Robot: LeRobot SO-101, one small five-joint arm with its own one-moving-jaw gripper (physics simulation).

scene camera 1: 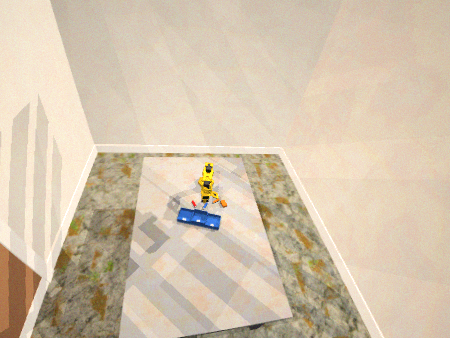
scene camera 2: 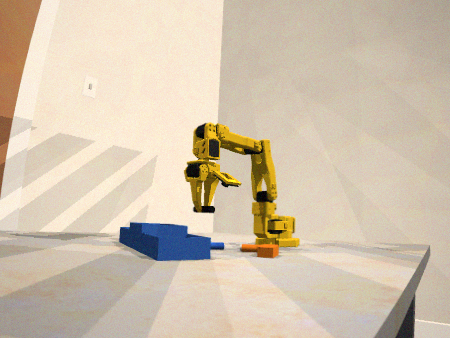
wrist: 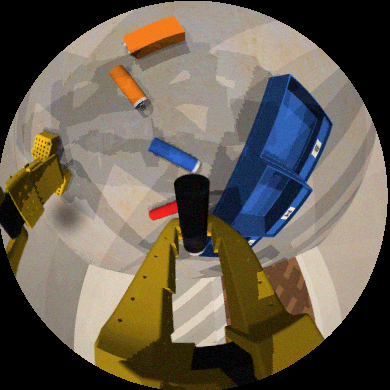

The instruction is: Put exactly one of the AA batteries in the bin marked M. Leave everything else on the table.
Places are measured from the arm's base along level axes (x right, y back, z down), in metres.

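Pixels of known places: hand, its tool point: [scene camera 1: 203, 200] [scene camera 2: 204, 209] [wrist: 180, 225]; arm's base, origin of its link: [wrist: 57, 159].
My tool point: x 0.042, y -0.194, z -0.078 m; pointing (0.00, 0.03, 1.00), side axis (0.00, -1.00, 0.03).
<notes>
For each thing: its middle in the pictures, then the offset to it from my tool point. Level surfaces: height alone.
- black battery, middle of its body: [wrist: 193, 223] [scene camera 2: 203, 209] dx -0.002, dy -0.007, dz -0.001 m
- blue three-part bin tray, middle of its body: [wrist: 264, 198] [scene camera 2: 157, 236] [scene camera 1: 199, 217] dx +0.032, dy -0.090, dz +0.054 m
- blue battery, middle of its body: [wrist: 174, 155] [scene camera 2: 211, 245] [scene camera 1: 205, 206] dx -0.014, dy +0.007, dz +0.071 m
- orange battery, middle of its body: [wrist: 128, 85] [scene camera 2: 252, 248] [scene camera 1: 215, 201] dx -0.088, dy +0.043, dz +0.071 m
- thinner red battery, middle of its body: [wrist: 167, 209] [scene camera 1: 194, 204] dx +0.055, dy +0.025, dz +0.071 m
- orange block, middle of its body: [wrist: 152, 36] [scene camera 2: 268, 250] [scene camera 1: 223, 203] dx -0.137, dy +0.020, dz +0.069 m
- light table, height of its surface: dz +0.078 m
My gripper [scene camera 1: 205, 199] [scene camera 2: 203, 206] [wrist: 194, 234] is shut on a black battery [scene camera 2: 208, 209] [wrist: 193, 200], held crosswise at the tips above the table, beside the bins. A blue three-part bin tray [scene camera 1: 199, 218] [scene camera 2: 184, 248] [wrist: 248, 150] lies on the table; its labels are too small to read surely, and its third compartment is mostly hidden in the wrist view. A blue battery [scene camera 1: 205, 205] [scene camera 2: 217, 246] [wrist: 174, 155], an orange battery [scene camera 1: 216, 201] [scene camera 2: 248, 247] [wrist: 128, 86] and a thinner red battery [scene camera 1: 194, 203] [wrist: 163, 210] lie on the table; the red one is partly covered by the black battery.
An orange block [scene camera 1: 223, 203] [scene camera 2: 268, 251] [wrist: 154, 36] lies beside the orange battery. The arm's base [scene camera 2: 276, 242] [wrist: 45, 145] stands behind the loose batteries. The light table [scene camera 1: 200, 280] [scene camera 2: 280, 295] carries everything, with striped shadows across it.
</notes>
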